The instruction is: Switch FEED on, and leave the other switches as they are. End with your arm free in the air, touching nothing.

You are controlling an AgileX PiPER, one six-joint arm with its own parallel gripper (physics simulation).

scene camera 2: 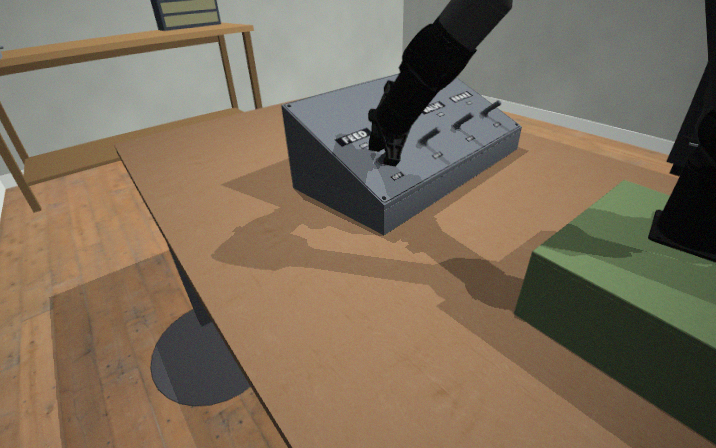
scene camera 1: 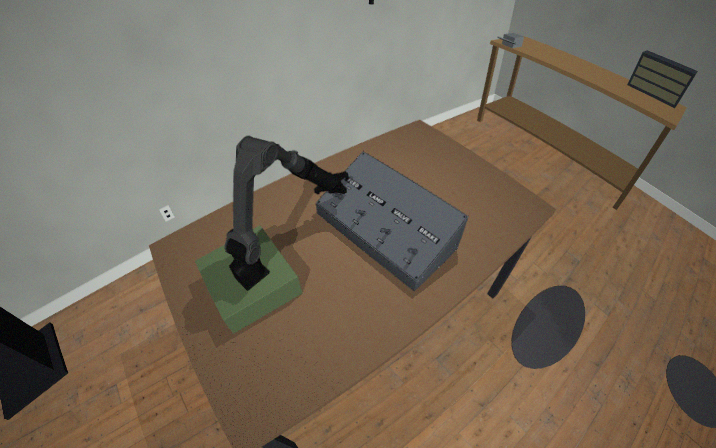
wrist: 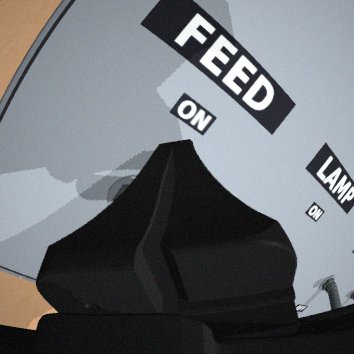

Labels:
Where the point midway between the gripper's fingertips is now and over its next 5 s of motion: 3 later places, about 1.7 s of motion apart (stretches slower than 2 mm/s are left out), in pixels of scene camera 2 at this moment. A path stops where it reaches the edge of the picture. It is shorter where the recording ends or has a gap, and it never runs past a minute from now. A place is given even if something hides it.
The gripper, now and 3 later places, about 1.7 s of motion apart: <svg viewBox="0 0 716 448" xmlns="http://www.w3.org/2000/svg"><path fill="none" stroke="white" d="M373 147L379 139L391 142L397 107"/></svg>

